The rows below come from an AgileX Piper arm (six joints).
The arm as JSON. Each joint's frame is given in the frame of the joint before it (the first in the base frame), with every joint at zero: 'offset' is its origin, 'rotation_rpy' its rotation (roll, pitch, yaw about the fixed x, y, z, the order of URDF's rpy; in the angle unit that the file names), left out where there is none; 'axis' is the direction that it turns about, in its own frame. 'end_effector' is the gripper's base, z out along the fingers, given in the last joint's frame.
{
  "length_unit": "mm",
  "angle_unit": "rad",
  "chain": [
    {
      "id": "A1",
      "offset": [
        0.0,
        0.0,
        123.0
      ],
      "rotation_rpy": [
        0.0,
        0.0,
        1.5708
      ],
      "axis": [
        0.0,
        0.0,
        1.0
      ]
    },
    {
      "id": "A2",
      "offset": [
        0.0,
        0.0,
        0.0
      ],
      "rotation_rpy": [
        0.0,
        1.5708,
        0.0
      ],
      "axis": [
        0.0,
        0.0,
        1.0
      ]
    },
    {
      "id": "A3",
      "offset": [
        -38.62,
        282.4,
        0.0
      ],
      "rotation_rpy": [
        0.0,
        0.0,
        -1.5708
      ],
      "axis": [
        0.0,
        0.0,
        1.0
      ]
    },
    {
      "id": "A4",
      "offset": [
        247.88,
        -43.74,
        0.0
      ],
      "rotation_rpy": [
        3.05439,
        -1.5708,
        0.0
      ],
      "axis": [
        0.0,
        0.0,
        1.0
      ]
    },
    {
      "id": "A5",
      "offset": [
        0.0,
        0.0,
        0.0
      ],
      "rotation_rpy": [
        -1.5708,
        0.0,
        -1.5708
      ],
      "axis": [
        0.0,
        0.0,
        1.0
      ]
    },
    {
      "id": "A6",
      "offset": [
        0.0,
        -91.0,
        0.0
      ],
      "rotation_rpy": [
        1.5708,
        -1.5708,
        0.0
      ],
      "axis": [
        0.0,
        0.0,
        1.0
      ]
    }
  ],
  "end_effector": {
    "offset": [
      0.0,
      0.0,
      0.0
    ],
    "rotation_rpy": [
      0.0,
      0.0,
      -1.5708
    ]
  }
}
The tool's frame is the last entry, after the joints.
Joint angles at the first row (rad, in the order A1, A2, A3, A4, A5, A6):
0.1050, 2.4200, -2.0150, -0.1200, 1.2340, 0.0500
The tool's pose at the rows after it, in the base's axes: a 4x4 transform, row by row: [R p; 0 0 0 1], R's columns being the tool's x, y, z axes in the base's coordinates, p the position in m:
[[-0.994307 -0.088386 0.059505 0.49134], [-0.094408 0.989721 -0.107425 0.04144], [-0.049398 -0.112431 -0.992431 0.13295], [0 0 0 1]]
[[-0.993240 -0.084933 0.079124 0.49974], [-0.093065 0.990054 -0.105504 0.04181], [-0.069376 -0.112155 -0.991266 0.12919], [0 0 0 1]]
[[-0.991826 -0.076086 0.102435 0.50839], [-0.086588 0.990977 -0.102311 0.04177], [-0.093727 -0.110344 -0.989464 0.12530], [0 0 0 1]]
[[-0.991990 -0.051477 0.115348 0.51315], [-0.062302 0.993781 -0.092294 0.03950], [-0.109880 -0.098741 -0.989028 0.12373], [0 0 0 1]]
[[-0.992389 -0.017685 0.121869 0.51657], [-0.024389 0.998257 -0.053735 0.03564], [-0.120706 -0.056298 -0.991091 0.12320], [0 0 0 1]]
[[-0.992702 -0.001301 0.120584 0.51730], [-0.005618 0.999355 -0.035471 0.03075], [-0.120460 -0.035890 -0.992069 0.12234], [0 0 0 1]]
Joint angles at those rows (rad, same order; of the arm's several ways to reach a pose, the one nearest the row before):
0.1050, 2.4490, -2.0730, -0.1200, 1.2360, 0.0500
0.1040, 2.4870, -2.1330, -0.1200, 1.2380, 0.0500
0.1020, 2.5270, -2.1970, -0.1190, 1.2380, 0.0540
0.0950, 2.5480, -2.2330, -0.1090, 1.2380, 0.0680
0.0800, 2.5620, -2.2600, -0.0670, 1.2390, 0.0770
0.0670, 2.5650, -2.2630, -0.0460, 1.2380, 0.0760

